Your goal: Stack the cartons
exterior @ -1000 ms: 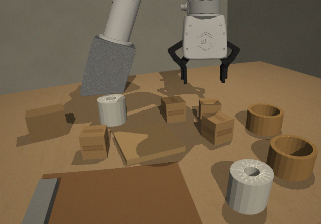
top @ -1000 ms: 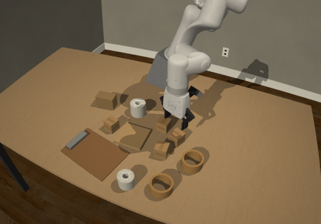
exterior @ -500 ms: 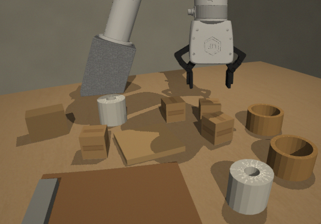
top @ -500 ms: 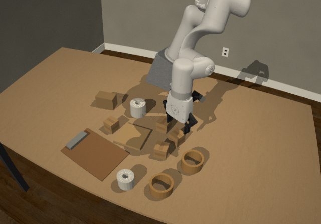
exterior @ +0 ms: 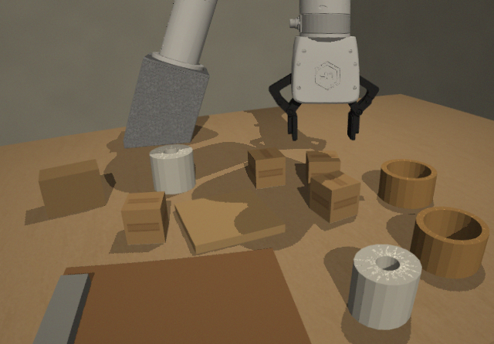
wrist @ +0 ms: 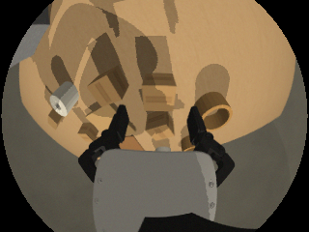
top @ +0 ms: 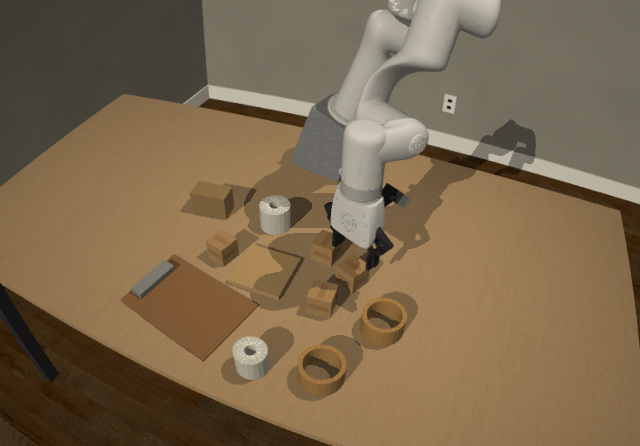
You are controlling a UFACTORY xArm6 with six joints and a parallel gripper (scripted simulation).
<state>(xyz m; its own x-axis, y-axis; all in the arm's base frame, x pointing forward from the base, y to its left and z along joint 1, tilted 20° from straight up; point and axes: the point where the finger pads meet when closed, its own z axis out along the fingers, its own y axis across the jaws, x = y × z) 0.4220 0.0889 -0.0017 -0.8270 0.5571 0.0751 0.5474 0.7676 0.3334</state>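
Right now my hand is 19 cm to the left of the square wooden board, 8 cm above it and 2 cm short of it. Also, from my hand: brown box 37 cm to the right, 15 cm behind, 6 cm below.
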